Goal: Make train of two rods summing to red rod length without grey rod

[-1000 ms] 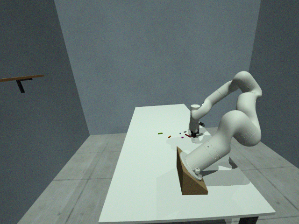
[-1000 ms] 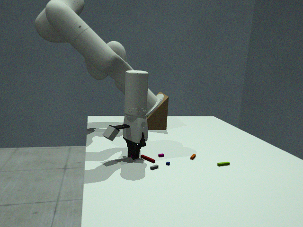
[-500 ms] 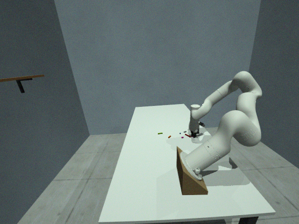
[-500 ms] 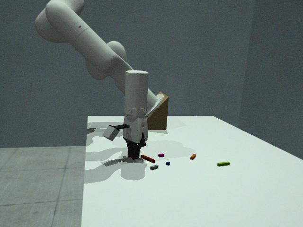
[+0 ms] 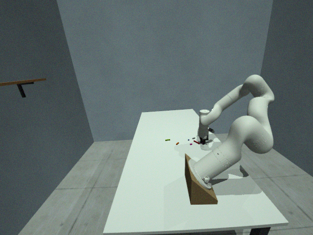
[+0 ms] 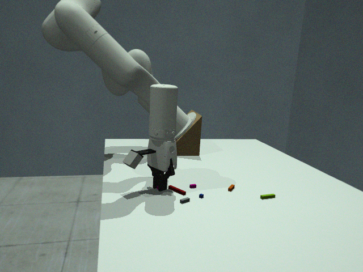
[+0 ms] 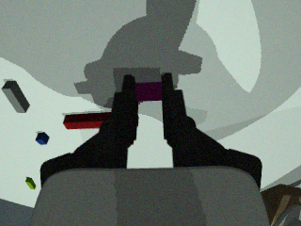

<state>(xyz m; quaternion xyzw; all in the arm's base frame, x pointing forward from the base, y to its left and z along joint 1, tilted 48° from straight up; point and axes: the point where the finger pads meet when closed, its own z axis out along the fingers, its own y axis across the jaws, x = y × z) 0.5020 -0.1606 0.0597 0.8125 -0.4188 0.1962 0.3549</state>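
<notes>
Now: hand 50 mm to the right of the red rod, 20 mm short of it and 20 mm above it. Also, from my hand: grey rod: 100 mm ahead, 70 mm to the left, 20 mm below; orange rod: 240 mm to the left, 20 mm below, 10 mm ahead; blue rod: 120 mm to the left, 70 mm ahead, 20 mm below.
</notes>
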